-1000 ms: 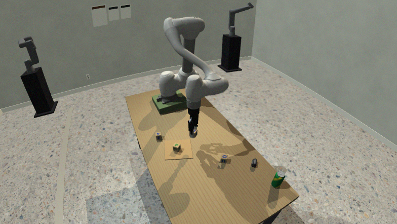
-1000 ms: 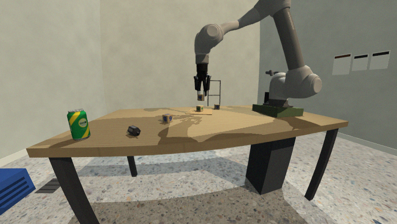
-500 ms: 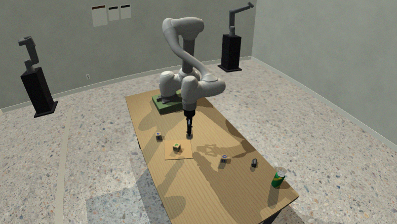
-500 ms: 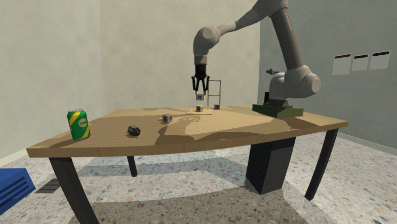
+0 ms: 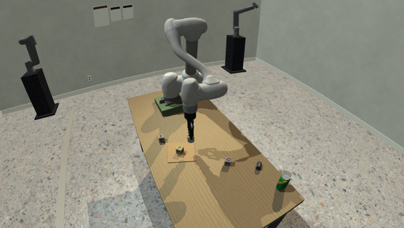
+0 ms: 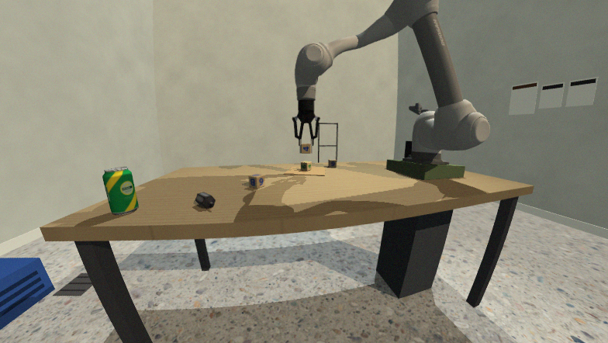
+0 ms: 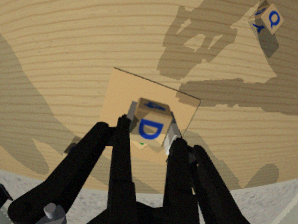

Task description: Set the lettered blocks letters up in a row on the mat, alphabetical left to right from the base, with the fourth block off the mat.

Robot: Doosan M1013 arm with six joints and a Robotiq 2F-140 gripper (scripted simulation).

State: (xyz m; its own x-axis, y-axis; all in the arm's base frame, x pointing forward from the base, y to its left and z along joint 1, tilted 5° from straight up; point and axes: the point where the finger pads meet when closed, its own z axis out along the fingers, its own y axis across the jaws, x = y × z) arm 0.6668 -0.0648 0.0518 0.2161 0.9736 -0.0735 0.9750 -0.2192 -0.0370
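My gripper is now 130 mm above the tan mat, 70 mm to the left of it and 10 mm past it. Round my hand: D block: 10 mm below; then blue-lettered block: 220 mm ahead, 180 mm to the left, 110 mm below; then black object: 370 mm to the left, 340 mm ahead, 120 mm below.
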